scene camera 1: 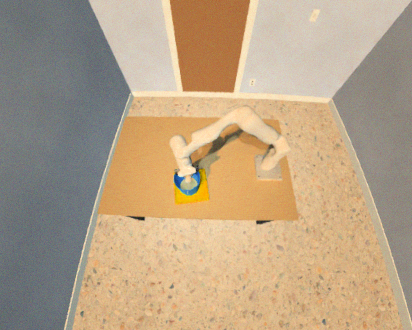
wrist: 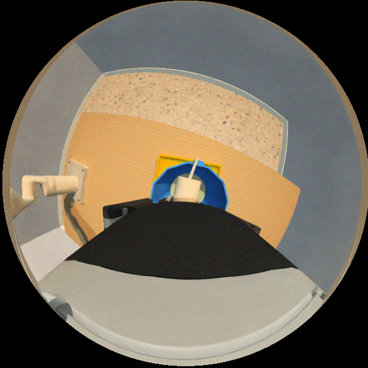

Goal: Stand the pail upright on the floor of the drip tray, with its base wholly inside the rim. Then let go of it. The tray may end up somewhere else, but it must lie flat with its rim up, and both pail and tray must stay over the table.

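Places are measured from the arm's base along level axes (x ahead, y left, z up), in metres.
Pixels of known places: gripper, fingertip midpoint: (scene camera 1: 188, 175); arm's base, origin of the base link: (scene camera 1: 266, 164).
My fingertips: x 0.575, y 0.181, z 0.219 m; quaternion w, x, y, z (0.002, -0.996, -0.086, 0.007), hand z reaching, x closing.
Note:
For each thing: its top centre in the pictures, then the offset to it from my fingertips. "spot": a spot on its surface instead. Level surfaces: height alone.
- blue pail, surface spot: (scene camera 1: 178, 185) spot: dx +0.085, dy +0.007, dz -0.165 m
- yellow drip tray, middle of its top: (scene camera 1: 190, 185) dx +0.006, dy -0.011, dz -0.221 m
- wooden table, its level: dz -0.245 m
The blue pail (scene camera 1: 178, 185) (wrist: 215, 187) has a pale inner bottom, and its mouth faces up; it looks about upright. A thick cream grip (wrist: 187, 189) with a thin bar stands over its mouth. My gripper (scene camera 1: 188, 176) is shut on the pail by this grip; in the wrist view the fingertips are mostly hidden by the dark gripper body. The yellow drip tray (scene camera 1: 201, 196) (wrist: 164, 169) lies flat, rim up, on the table. In the scene view the pail overlaps the tray's back left part. Its base and any gap to the tray floor are hidden.
The wooden table (scene camera 1: 135, 165) (wrist: 115, 145) bears the tray and the arm's grey base plate (scene camera 1: 274, 173) (wrist: 81, 192) at the right in the scene view. The arm arches over the table's back part. The table's front edge is a little in front of the tray.

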